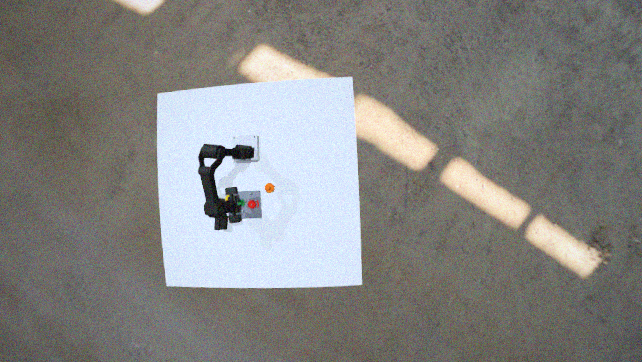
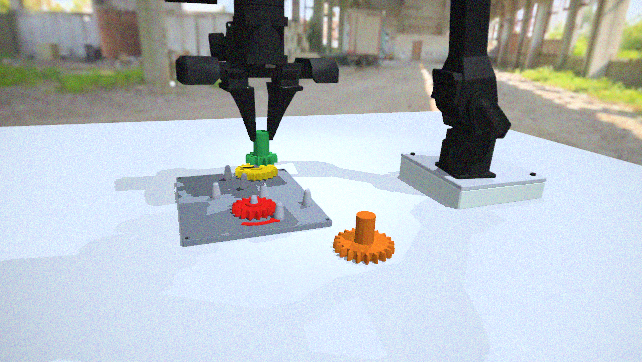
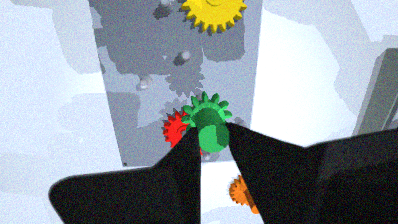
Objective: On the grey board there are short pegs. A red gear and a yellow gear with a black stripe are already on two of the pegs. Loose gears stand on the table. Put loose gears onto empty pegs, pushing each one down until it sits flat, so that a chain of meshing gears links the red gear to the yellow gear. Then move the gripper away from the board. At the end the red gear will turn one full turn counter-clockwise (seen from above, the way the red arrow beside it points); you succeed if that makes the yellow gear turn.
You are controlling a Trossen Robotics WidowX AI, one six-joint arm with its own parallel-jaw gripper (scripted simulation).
Labels:
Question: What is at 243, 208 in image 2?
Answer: A red gear.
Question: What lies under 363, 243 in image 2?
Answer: A large orange gear.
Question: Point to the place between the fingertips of my gripper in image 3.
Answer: At 211, 131

